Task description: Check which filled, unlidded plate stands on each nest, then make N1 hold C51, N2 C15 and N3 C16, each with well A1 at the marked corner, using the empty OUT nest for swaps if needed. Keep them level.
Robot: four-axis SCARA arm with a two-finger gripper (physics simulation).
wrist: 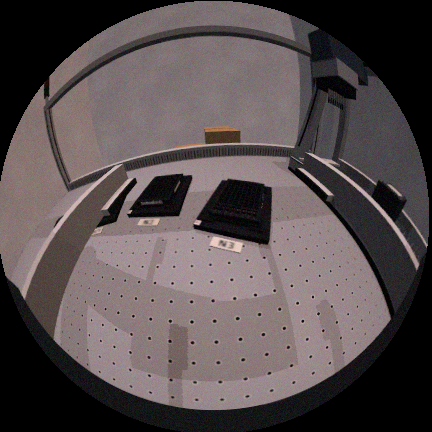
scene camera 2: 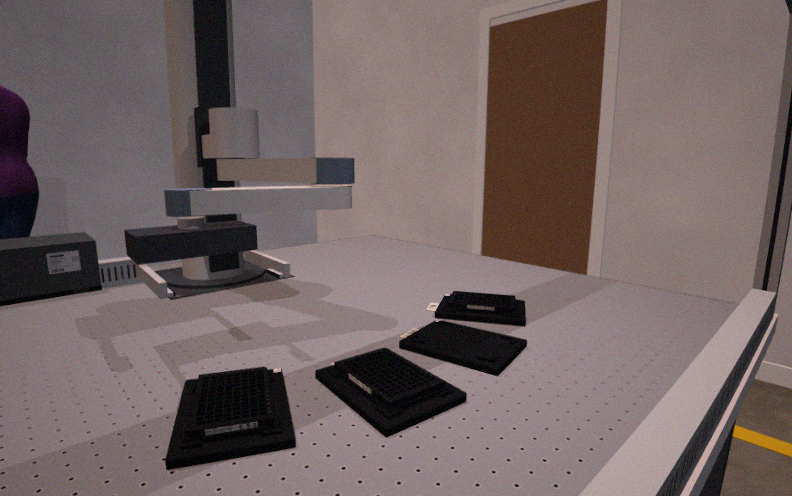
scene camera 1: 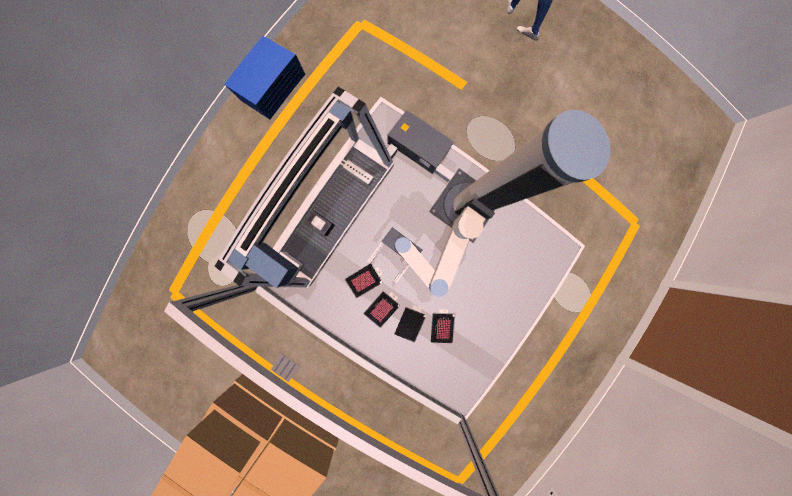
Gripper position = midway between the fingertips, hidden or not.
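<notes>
My gripper (scene camera 2: 230, 279), (wrist: 215, 159), visible. Nest N1 (scene camera 2: 458, 315), nest N2 (scene camera 2: 355, 400), (wrist: 180, 195), nest N3 (wrist: 227, 229). Plate C16 (scene camera 2: 485, 303), OUT nest (scene camera 2: 458, 344).
</notes>
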